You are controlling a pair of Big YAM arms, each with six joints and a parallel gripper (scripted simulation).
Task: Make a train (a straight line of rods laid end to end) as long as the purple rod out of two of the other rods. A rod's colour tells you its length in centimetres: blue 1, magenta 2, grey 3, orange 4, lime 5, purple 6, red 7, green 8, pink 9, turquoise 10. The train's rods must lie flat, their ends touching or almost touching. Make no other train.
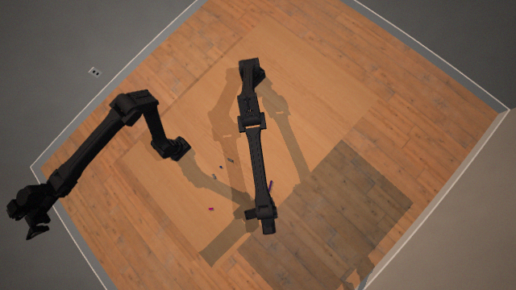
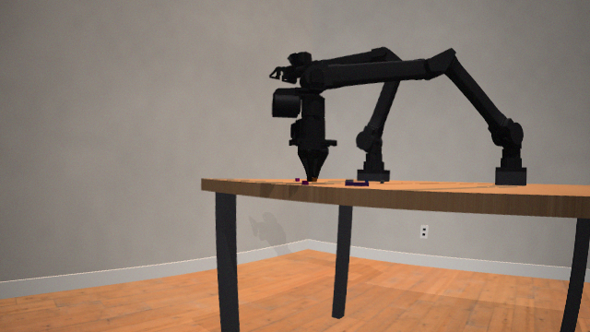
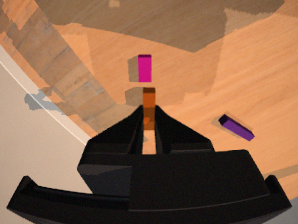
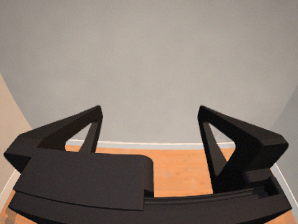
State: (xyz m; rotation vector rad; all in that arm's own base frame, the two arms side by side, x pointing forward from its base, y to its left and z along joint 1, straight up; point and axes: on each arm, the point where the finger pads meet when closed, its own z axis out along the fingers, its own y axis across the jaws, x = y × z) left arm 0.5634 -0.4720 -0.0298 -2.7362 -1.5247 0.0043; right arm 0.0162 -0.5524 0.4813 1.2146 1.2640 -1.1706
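My left gripper is now right at the orange rod. Round my left hand: blue rod (34 cm behind, 4 cm to the right, 1 cm below); then purple rod (8 cm behind, 8 cm to the left, 1 cm below); then magenta rod (21 cm behind, 23 cm to the right, 1 cm below).
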